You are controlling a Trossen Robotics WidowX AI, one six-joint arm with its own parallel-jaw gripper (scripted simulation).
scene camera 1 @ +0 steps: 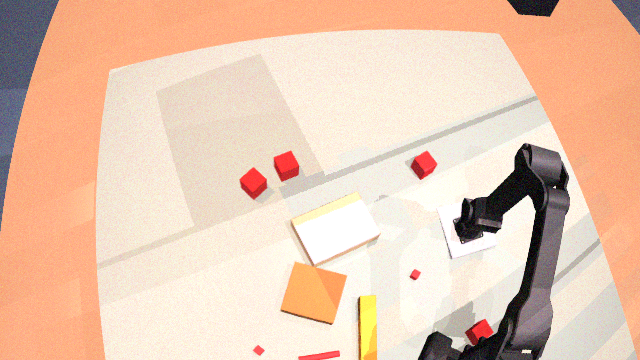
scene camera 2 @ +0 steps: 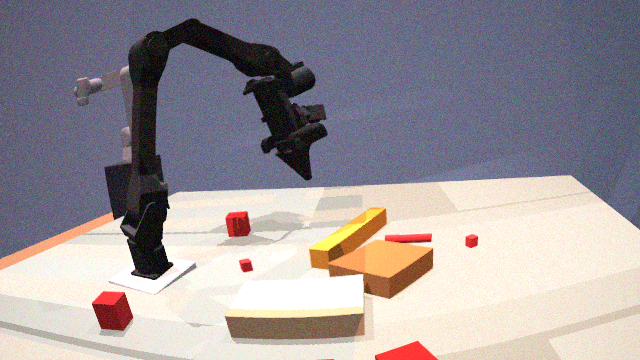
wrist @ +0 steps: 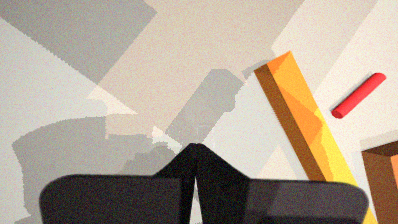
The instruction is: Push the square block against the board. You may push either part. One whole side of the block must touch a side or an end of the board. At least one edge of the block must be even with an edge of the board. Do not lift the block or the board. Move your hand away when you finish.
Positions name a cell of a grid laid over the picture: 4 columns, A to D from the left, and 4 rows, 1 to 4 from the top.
Scene:
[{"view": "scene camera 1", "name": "square block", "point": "B4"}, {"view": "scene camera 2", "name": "my gripper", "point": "B2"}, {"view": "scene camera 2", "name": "square block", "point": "C3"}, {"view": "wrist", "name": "my gripper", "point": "B3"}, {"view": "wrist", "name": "red rod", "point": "D2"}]

